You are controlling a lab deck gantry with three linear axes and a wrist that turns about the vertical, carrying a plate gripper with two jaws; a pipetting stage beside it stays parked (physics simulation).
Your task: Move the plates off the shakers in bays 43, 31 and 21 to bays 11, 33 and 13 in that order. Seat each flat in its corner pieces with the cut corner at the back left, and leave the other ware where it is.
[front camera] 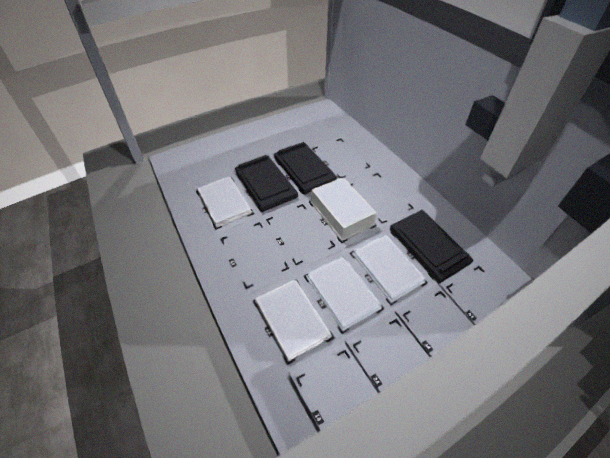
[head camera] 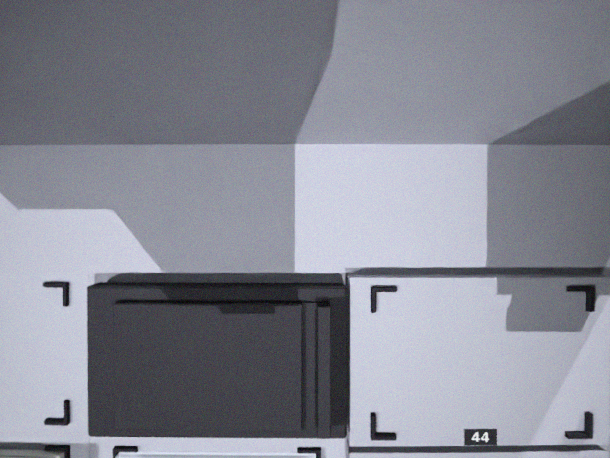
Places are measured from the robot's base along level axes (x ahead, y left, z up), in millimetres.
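Pixels of known places: gripper, fingertip midpoint: (front camera: 553, 260); robot's base, link origin: (front camera: 198, 192).
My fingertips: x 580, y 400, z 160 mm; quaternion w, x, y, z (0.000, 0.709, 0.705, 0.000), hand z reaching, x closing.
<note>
Ahead of a thing's pixels: the offset from my fingertips to its top centre.
A white plate {dx -516, dy -357, dz -146 mm} (front camera: 225, 200) lies in bay 11. A second plate {dx -188, dy -143, dz -146 mm} (front camera: 390, 268) (head camera: 217, 455) lies in bay 33; the head view shows its back edge between corner pieces. A third plate {dx -188, dy -357, dz -146 mm} (front camera: 292, 320) lies in bay 13. All three look flat; their cut corners are too small to tell or out of view. The black shakers in bay 21 {dx -520, dy -249, dz -129 mm} (front camera: 266, 183), bay 31 {dx -520, dy -142, dz -129 mm} (front camera: 306, 167) and bay 43 {dx -184, dy -35, dz -129 mm} (front camera: 431, 245) (head camera: 210, 370) have bare tops. The gripper's jaws do not show in either view.
Another white plate {dx -188, dy -250, dz -146 mm} (front camera: 343, 293) lies in bay 23, between those in 13 and 33. A taller white box {dx -352, dy -143, dz -118 mm} (front camera: 344, 206) stands in bay 32. A grey column (front camera: 535, 105) hangs at the back right, with a dark block (front camera: 590, 197) at the right edge. Bay 44's corner pieces show.
</note>
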